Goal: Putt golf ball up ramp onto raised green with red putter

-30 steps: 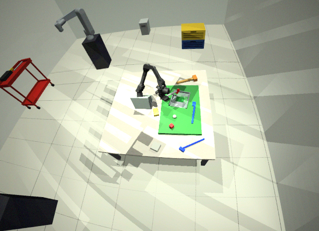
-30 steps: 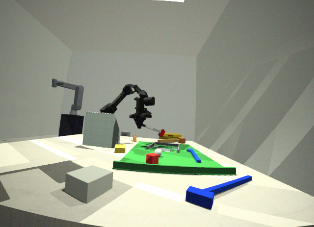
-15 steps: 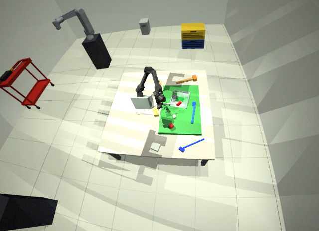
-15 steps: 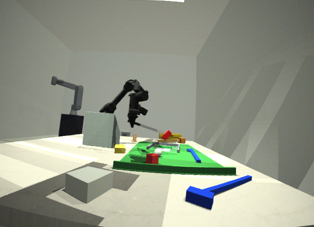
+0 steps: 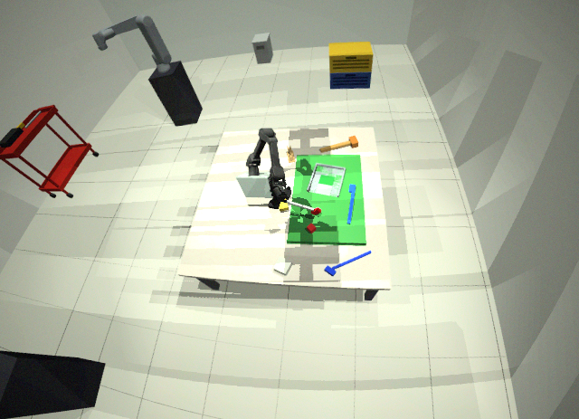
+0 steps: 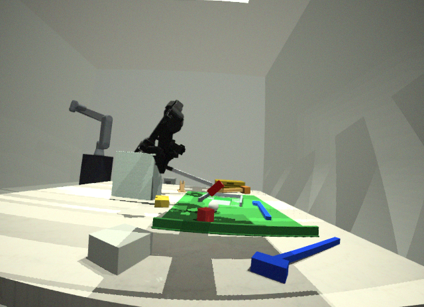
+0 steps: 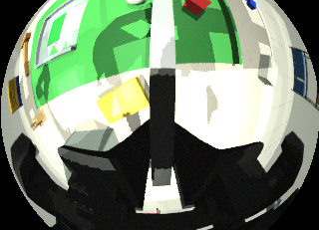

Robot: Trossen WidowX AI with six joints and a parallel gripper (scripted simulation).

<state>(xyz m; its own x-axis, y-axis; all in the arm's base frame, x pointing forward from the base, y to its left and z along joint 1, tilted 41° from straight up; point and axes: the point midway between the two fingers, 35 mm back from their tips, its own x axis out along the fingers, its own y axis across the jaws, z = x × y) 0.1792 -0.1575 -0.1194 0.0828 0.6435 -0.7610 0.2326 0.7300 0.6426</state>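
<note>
My gripper tip is 70 mm to the right of the yellow block and 130 mm above it. Also, from my gripper tip: white golf ball 220 mm ahead, 120 mm below; red cube 180 mm ahead, 130 mm to the right, 120 mm below; red putter 110 mm ahead, 20 mm to the right.
</note>
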